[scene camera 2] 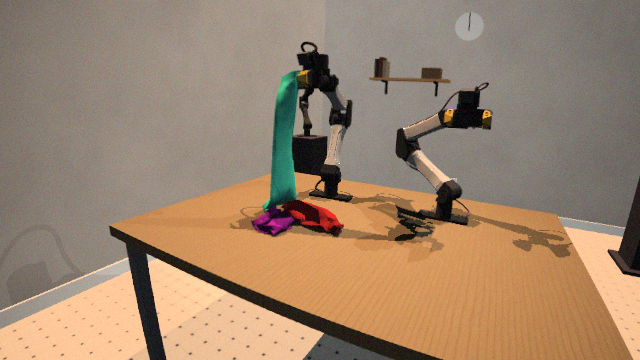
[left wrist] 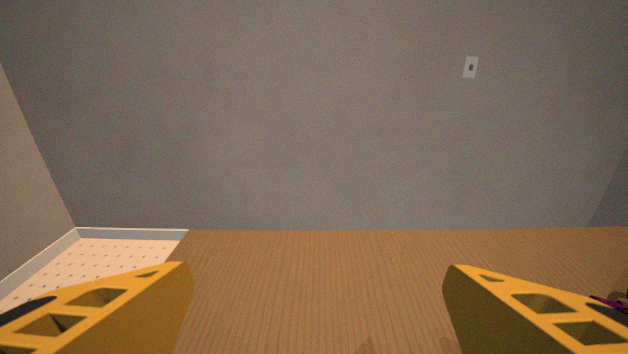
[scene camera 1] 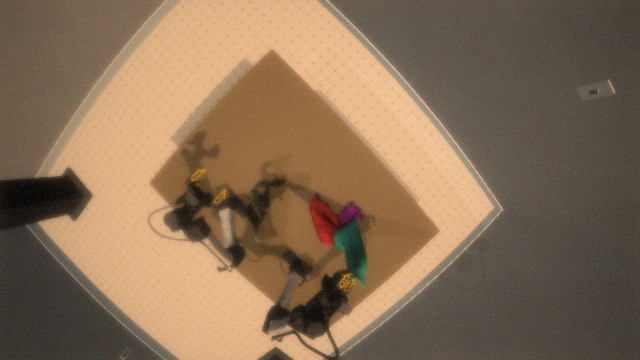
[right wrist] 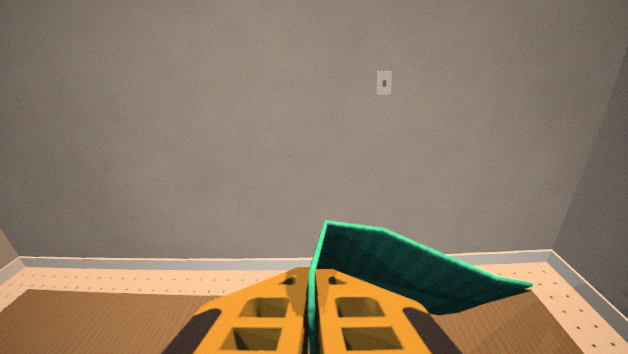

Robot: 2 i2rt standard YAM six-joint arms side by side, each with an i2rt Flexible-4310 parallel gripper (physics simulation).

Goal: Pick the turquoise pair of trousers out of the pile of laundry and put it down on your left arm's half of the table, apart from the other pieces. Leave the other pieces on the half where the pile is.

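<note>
The turquoise trousers (scene camera 1: 355,250) (scene camera 2: 284,140) (right wrist: 400,265) hang in a long strip from my right gripper (scene camera 1: 347,281) (scene camera 2: 299,77) (right wrist: 312,279), which is shut on their upper edge high above the table. Their lower end hangs down to the pile, behind the purple piece in scene camera 2; whether it touches is unclear. The red piece (scene camera 1: 322,220) (scene camera 2: 315,216) and the purple piece (scene camera 1: 351,213) (scene camera 2: 273,221) (left wrist: 611,302) lie crumpled side by side on the table. My left gripper (scene camera 1: 210,185) (scene camera 2: 468,120) (left wrist: 317,276) is open and empty, raised above the table.
The wooden table (scene camera 1: 280,100) (scene camera 2: 450,290) (left wrist: 320,300) bears both arms' bases and arm shadows. A dark post (scene camera 1: 40,197) stands at the left of scene camera 1. A wall shelf (scene camera 2: 410,80) and a clock (scene camera 2: 469,26) are behind the arms in scene camera 2.
</note>
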